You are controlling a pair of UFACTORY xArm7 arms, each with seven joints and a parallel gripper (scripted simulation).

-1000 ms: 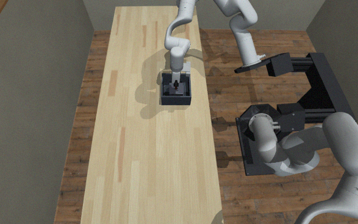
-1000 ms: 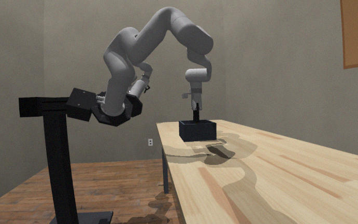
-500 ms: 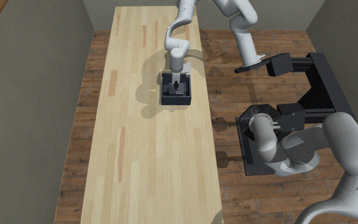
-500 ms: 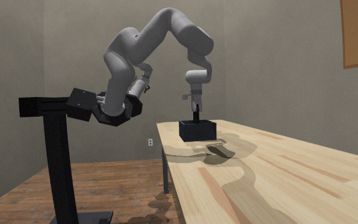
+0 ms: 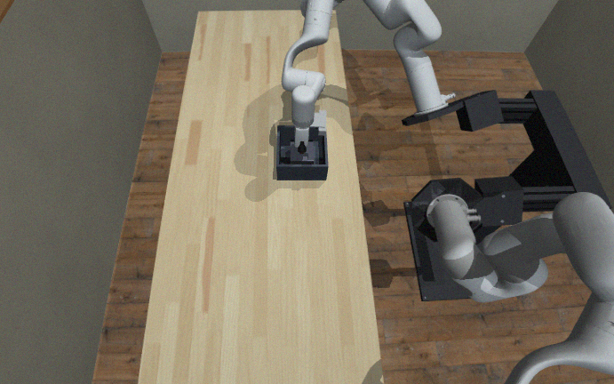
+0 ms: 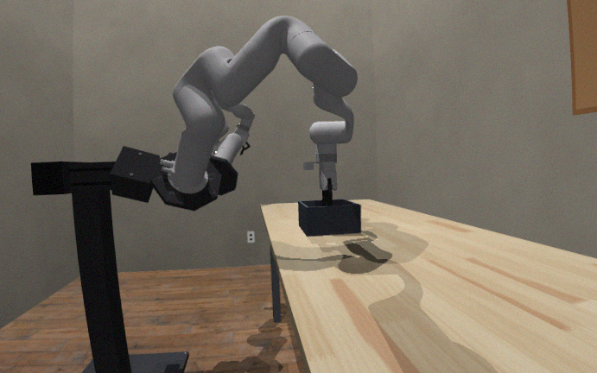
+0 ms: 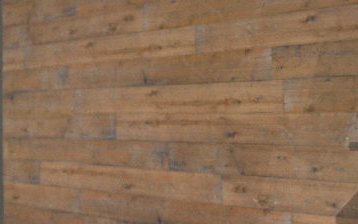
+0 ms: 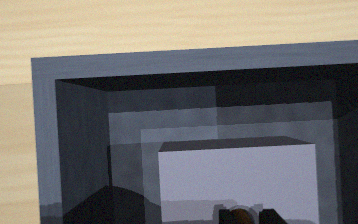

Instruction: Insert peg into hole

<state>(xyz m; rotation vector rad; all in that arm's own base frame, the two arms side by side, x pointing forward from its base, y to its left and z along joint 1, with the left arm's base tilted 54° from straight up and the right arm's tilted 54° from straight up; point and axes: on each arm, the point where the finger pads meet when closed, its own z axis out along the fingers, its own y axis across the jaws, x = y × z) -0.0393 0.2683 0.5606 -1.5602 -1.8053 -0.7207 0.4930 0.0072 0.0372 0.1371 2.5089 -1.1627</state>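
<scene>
Now: right hand 50 mm above the grey plate. Round my right hand: dark box: 70 mm below; then brown peg: 30 mm below.
</scene>
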